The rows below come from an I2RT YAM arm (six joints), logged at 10 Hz.
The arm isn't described. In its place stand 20 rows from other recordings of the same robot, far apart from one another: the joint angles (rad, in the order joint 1, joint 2, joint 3, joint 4, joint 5, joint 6), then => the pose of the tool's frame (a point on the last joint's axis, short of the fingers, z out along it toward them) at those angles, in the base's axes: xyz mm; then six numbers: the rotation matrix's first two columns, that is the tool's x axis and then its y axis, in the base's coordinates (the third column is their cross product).
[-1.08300 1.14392 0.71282 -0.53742 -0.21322 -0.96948] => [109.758 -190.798 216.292 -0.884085 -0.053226 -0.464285 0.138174 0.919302 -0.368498]
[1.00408 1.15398 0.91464 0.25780 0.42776 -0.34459] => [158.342 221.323 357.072 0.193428 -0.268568 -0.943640 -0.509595 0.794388 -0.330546]
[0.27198 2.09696 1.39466 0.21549 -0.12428 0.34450] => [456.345 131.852 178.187 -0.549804 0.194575 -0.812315 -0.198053 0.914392 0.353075]
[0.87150 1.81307 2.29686 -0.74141 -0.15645 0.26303] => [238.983 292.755 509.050 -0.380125 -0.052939 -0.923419 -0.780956 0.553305 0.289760]
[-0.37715 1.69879 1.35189 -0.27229 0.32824 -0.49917] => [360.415 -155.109 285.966 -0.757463 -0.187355 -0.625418 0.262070 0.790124 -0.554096]
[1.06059 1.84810 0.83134 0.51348 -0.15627 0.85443] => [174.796 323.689 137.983 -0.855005 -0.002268 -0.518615 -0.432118 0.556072 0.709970]
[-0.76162 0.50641 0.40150 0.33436 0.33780 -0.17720] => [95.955 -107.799 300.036 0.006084 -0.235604 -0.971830 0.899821 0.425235 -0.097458]
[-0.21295 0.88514 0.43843 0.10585 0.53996 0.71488] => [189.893 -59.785 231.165 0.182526 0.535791 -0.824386 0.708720 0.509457 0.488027]
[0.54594 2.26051 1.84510 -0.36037 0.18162 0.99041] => [442.782 261.481 196.842 -0.663079 0.559547 -0.497225 0.280877 0.801701 0.527621]
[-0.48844 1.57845 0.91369 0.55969 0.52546 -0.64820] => [306.064 -182.860 262.594 -0.584879 -0.280668 -0.761014 0.618856 0.452096 -0.642360]
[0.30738 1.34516 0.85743 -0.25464 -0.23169 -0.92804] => [269.688 94.187 235.551 -0.021423 -0.824170 -0.565938 -0.788946 0.361632 -0.496776]
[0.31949 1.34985 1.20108 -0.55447 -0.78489 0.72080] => [266.457 114.652 329.964 -0.945687 0.178950 -0.271393 -0.146225 0.511459 0.846775]
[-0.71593 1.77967 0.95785 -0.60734 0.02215 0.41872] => [226.563 -198.130 124.689 -0.414654 0.899472 -0.137883 0.905323 0.423078 0.037364]
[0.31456 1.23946 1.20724 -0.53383 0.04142 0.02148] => [260.444 83.189 356.456 -0.515796 -0.145253 -0.844308 -0.264881 0.964273 -0.004074]
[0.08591 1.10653 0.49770 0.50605 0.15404 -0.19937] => [245.245 15.639 247.457 -0.113519 -0.206208 -0.971901 0.045693 0.976106 -0.212437]
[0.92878 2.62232 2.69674 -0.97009 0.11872 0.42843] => [337.155 443.893 237.200 -0.737167 -0.297040 -0.606920 -0.488858 0.854518 0.175548]
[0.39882 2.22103 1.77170 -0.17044 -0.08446 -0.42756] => [474.036 203.019 207.669 -0.300391 -0.574947 -0.761053 -0.631646 0.717780 -0.292942]
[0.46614 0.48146 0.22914 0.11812 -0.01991 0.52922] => [130.854 66.629 218.026 -0.338930 0.394523 -0.854095 -0.342753 0.793658 0.502620]
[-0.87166 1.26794 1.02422 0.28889 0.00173 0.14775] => [194.942 -231.946 369.540 0.141583 0.060360 -0.988084 0.753880 0.640324 0.147140]
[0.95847 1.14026 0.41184 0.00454 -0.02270 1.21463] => [122.739 176.152 162.508 -0.908653 0.336544 -0.247159 0.068112 0.703462 0.707461]
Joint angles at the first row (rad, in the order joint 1, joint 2, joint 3, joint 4, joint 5, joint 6):
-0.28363 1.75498 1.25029 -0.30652 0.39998 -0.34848
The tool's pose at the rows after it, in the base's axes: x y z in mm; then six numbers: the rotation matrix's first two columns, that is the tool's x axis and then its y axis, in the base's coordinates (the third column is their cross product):
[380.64 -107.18 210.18 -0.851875 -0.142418 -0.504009 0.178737 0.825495 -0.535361]
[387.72 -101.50 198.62 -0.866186 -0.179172 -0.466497 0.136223 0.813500 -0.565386]
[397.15 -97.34 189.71 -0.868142 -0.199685 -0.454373 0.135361 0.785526 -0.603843]
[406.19 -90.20 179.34 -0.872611 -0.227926 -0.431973 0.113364 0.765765 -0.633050]
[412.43 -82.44 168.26 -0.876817 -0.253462 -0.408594 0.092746 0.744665 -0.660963]
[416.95 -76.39 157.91 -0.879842 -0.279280 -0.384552 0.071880 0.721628 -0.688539]
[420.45 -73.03 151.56 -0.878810 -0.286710 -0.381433 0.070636 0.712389 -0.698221]
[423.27 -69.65 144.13 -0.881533 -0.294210 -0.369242 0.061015 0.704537 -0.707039]
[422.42 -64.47 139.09 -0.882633 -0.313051 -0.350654 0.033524 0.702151 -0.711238]
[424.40 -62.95 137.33 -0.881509 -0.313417 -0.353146 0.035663 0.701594 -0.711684]
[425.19 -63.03 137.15 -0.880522 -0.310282 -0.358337 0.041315 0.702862 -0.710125]
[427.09 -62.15 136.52 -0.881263 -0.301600 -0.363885 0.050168 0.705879 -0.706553]
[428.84 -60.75 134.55 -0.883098 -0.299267 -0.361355 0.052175 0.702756 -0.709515]
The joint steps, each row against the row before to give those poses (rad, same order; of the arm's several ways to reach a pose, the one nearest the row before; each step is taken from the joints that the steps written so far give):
0.04655 0.06446 0.00649 0.02860 0.02823 -0.03280
0.01983 0.03815 0.00457 0.01680 0.02365 -0.03243
0.01870 0.04081 0.00991 0.04539 0.04883 -0.01793
0.02364 0.04237 0.01224 0.03013 0.03395 -0.02098
0.02327 0.03547 0.00074 0.03359 0.03471 -0.01946
0.01792 0.03051 -0.00385 0.03741 0.03127 -0.02595
0.00992 0.02136 0.00116 0.02516 0.01489 -0.00419
0.00955 0.02288 0.00230 0.01485 0.01335 -0.00495
0.01182 0.00573 -0.01067 0.00496 0.00000 -0.01259
0.00421 0.00917 0.00571 0.00460 0.00306 0.00344
-0.00001 0.00266 0.00266 0.00229 0.00000 0.00457
0.00267 0.00763 0.01030 -0.00686 0.00305 0.01412
0.00419 0.00994 0.00727 -0.00115 0.00876 0.00456

